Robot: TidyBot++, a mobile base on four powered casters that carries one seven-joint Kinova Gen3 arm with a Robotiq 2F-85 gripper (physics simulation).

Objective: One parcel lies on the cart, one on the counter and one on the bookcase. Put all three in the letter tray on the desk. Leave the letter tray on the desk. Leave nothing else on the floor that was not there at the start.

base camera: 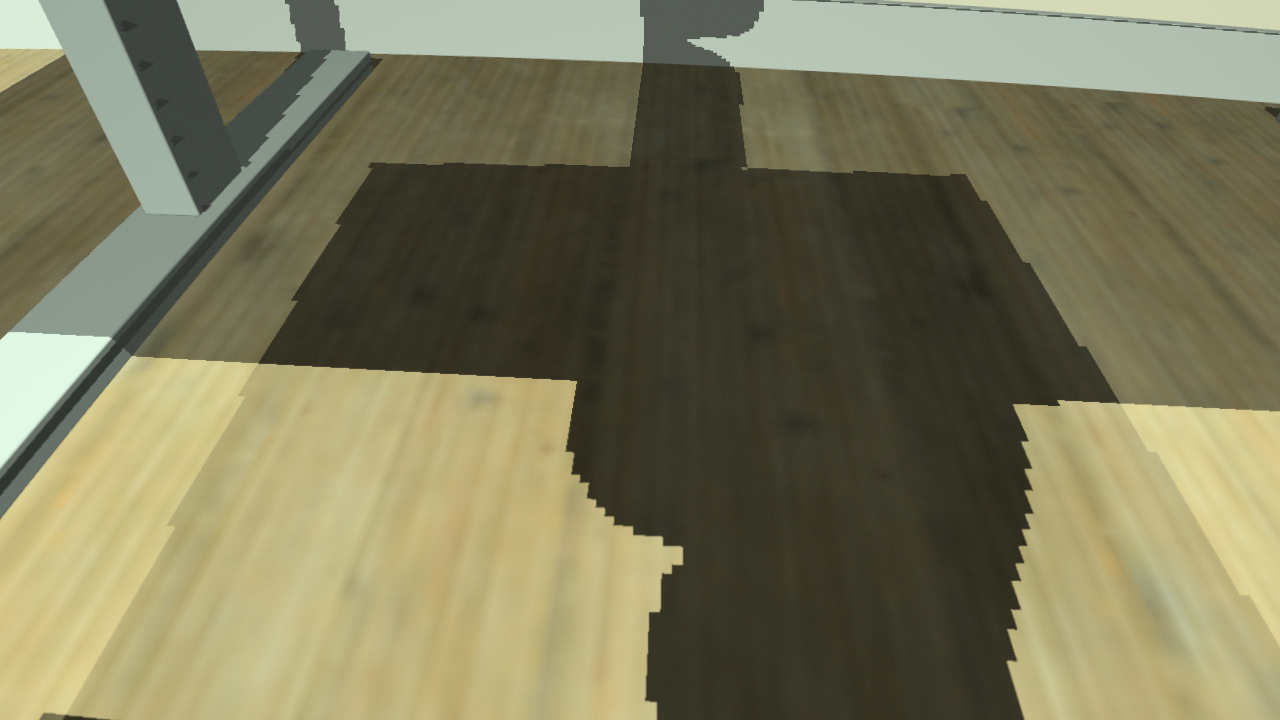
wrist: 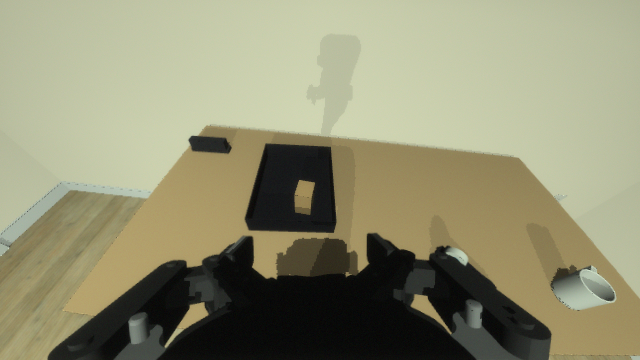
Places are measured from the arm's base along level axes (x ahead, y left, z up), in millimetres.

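Pixels of known places: gripper, between the fingertips: (wrist: 310,247).
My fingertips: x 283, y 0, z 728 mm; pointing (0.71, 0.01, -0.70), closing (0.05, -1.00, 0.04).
Observation:
For each thing: its middle in the pictures, then the offset to it from my fingertips. Level surfaces: height alone.
- black letter tray, middle of its body: (wrist: 295,182) dx +398, dy +54, dz -374 mm
- desk, height of its surface: dz -405 mm
- small tan parcel, middle of its body: (wrist: 304,197) dx +323, dy +18, dz -358 mm
- small black block, middle of its body: (wrist: 210,144) dx +582, dy +416, dz -378 mm
- white mug, middle of its body: (wrist: 583,285) dx +73, dy -738, dz -358 mm
- small white item, middle of its body: (wrist: 468,269) dx +119, dy -430, dz -371 mm
In the wrist view the black letter tray (wrist: 280,172) lies on the desk (wrist: 410,185), left of the middle. One small tan parcel (wrist: 304,197) lies inside the tray, toward its right side. My gripper (wrist: 310,247) is open and empty, above the desk; in the wrist view its fingertips show below the near edge of the tray. The cart, the counter and the bookcase cannot be made out in these views, and no other parcel shows.
A small black block (wrist: 210,144) sits at the desk's back left corner. A white mug (wrist: 582,289) lies at the right, and a small white item (wrist: 456,255) is partly behind the right finger. In the base view a pale metal leg and floor bar (base camera: 170,241) stand at the left.

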